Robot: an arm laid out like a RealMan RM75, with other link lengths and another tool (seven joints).
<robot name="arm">
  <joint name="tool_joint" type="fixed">
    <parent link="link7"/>
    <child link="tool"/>
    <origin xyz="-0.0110 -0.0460 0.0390" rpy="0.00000 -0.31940 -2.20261"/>
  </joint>
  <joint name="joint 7" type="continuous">
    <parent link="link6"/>
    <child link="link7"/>
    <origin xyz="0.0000 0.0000 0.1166"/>
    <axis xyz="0 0 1"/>
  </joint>
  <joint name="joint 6" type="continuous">
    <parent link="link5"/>
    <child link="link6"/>
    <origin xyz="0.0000 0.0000 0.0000"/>
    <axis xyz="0 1 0"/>
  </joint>
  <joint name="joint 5" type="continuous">
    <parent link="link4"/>
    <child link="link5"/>
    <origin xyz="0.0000 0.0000 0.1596"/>
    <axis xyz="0 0 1"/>
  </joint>
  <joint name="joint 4" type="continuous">
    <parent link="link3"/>
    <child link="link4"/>
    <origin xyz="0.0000 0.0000 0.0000"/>
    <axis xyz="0 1 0"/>
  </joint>
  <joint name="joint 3" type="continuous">
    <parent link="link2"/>
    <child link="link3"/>
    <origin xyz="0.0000 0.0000 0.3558"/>
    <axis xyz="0 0 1"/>
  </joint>
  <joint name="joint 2" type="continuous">
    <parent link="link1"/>
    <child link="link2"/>
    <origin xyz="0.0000 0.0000 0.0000"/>
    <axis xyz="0 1 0"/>
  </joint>
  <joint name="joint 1" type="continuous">
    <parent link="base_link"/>
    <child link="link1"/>
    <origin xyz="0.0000 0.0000 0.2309"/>
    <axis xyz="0 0 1"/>
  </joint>
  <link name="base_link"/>
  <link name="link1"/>
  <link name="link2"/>
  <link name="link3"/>
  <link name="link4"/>
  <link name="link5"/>
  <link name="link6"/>
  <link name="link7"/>
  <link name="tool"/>
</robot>
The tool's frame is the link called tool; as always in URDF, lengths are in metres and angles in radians. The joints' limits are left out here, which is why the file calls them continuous.
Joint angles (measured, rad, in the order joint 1, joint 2, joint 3, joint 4, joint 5, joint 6, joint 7), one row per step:
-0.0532 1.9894 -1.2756 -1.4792 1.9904 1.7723 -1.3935
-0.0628 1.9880 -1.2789 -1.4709 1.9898 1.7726 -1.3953
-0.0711 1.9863 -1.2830 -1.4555 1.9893 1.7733 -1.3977
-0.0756 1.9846 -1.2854 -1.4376 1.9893 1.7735 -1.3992
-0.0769 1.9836 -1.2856 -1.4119 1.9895 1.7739 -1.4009
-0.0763 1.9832 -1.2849 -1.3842 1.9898 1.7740 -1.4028
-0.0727 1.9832 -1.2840 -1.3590 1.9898 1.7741 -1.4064
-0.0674 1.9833 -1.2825 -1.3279 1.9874 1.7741 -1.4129
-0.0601 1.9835 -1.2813 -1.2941 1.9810 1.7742 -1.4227
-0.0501 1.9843 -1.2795 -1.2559 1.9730 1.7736 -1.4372
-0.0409 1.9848 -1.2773 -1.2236 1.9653 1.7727 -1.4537
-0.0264 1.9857 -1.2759 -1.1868 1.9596 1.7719 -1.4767
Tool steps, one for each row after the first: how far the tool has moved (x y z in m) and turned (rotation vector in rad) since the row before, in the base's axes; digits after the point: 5 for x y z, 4 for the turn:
0.00334 -0.00246 -0.00083 -0.0052 0.0005 -0.0143
0.00423 -0.00206 -0.00133 -0.0083 0.0025 -0.0181
0.00407 -0.00087 -0.00110 -0.0079 0.0038 -0.0181
0.00483 0.00027 -0.00132 -0.0085 0.0069 -0.0224
0.00477 0.00084 -0.00143 -0.0080 0.0081 -0.0227
0.00365 0.00153 -0.00134 -0.0057 0.0071 -0.0165
0.00452 0.00203 -0.00188 -0.0060 0.0061 -0.0188
0.00479 0.00237 -0.00261 -0.0066 0.0027 -0.0175
0.00493 0.00314 -0.00305 -0.0047 0.0020 -0.0165
0.00404 0.00283 -0.00242 -0.0007 -0.0005 -0.0111
0.00306 0.00427 -0.00262 0.0022 0.0014 -0.0048

